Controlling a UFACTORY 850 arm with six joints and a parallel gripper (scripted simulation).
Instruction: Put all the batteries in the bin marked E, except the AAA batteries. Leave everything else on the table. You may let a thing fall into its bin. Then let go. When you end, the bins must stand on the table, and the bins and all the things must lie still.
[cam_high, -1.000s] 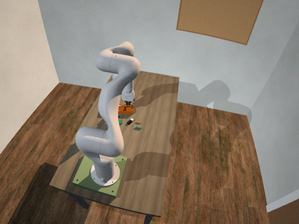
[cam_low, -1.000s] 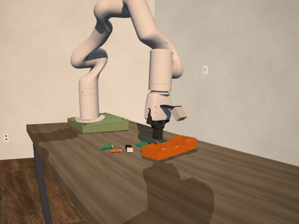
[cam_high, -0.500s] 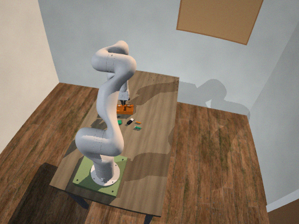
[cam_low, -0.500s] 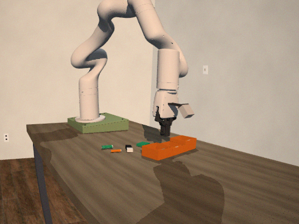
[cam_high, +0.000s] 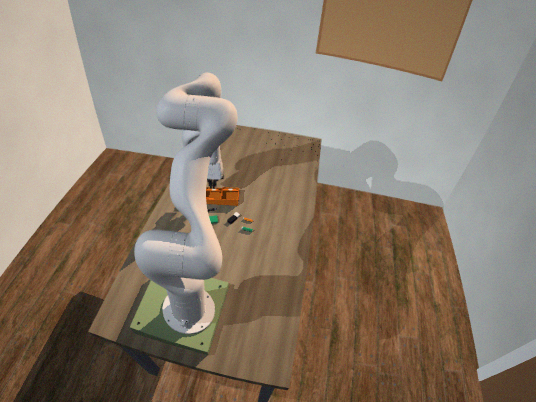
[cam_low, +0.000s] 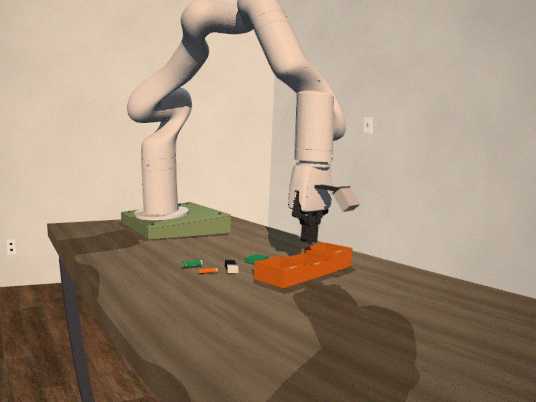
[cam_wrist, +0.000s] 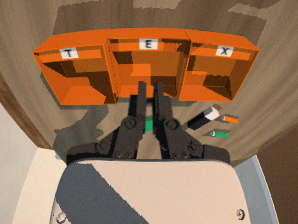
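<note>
Right now the orange bin row is 7 cm below my hand. Round my hand: flat green block 15 cm behind, 9 cm below, 2 cm to the right; then small black cylinder 9 cm below, 8 cm behind; then black-and-white block battery 12 cm to the right, 12 cm behind, 9 cm below.
</note>
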